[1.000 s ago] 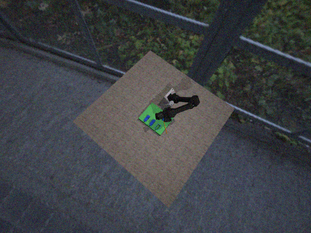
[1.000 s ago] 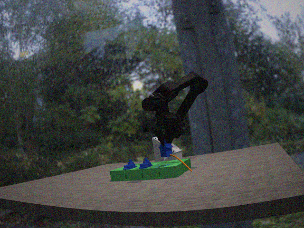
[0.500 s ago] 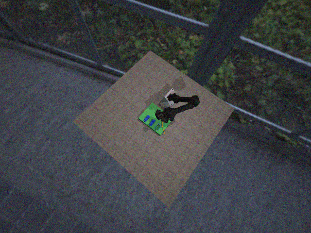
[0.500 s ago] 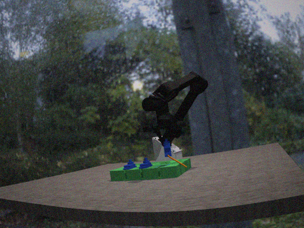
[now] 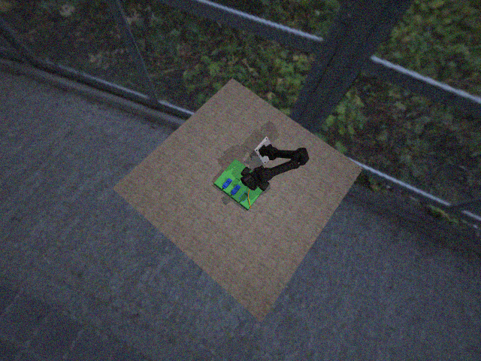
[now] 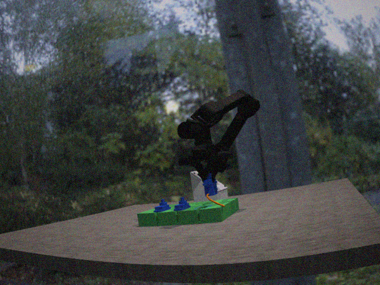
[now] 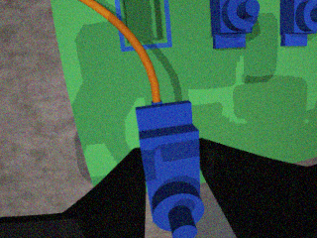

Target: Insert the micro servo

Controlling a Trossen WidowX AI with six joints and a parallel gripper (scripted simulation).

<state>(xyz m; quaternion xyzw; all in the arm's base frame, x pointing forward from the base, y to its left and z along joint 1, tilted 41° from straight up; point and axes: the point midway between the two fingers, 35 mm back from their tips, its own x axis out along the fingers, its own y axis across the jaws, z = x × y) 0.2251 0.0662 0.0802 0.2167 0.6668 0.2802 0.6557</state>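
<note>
Right now the green deck is 1 cm behind my gripper tip, 8 cm to the right of it and 10 cm below it.
</note>
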